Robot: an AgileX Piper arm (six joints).
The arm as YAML. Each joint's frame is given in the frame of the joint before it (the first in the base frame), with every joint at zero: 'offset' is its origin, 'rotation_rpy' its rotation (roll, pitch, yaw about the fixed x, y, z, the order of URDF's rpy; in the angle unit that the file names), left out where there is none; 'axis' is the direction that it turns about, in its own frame. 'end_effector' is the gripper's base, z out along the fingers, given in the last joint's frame.
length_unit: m
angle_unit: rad
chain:
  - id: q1
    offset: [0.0, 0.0, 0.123]
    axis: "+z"
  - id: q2
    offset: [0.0, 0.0, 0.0]
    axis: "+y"
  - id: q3
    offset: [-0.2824, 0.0, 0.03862]
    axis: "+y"
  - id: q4
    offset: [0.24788, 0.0, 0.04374]
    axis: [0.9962, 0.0, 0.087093]
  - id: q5
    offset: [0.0, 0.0, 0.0]
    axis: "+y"
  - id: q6
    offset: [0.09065, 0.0, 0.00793]
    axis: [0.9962, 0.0, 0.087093]
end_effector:
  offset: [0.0, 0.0, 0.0]
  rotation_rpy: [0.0, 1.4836, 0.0]
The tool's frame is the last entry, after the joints.
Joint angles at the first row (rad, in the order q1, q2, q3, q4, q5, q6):
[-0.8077, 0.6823, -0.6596, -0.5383, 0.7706, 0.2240]
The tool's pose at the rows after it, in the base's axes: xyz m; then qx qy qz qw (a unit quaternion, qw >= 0):
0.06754 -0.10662 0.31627 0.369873 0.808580 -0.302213 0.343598
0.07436 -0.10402 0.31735 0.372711 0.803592 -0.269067 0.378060
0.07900 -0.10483 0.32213 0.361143 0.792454 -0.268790 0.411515
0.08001 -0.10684 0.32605 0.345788 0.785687 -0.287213 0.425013
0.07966 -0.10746 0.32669 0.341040 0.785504 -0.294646 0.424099
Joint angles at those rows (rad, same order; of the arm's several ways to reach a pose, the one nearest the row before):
[-0.8077, 0.6823, -0.6596, -0.4099, 0.7563, 0.2182]
[-0.8077, 0.6823, -0.6596, -0.3115, 0.7087, 0.1969]
[-0.8077, 0.6823, -0.6596, -0.2880, 0.6364, 0.1865]
[-0.8079, 0.6823, -0.6596, -0.3213, 0.5906, 0.1862]
[-0.8076, 0.6823, -0.6596, -0.3387, 0.5857, 0.1866]

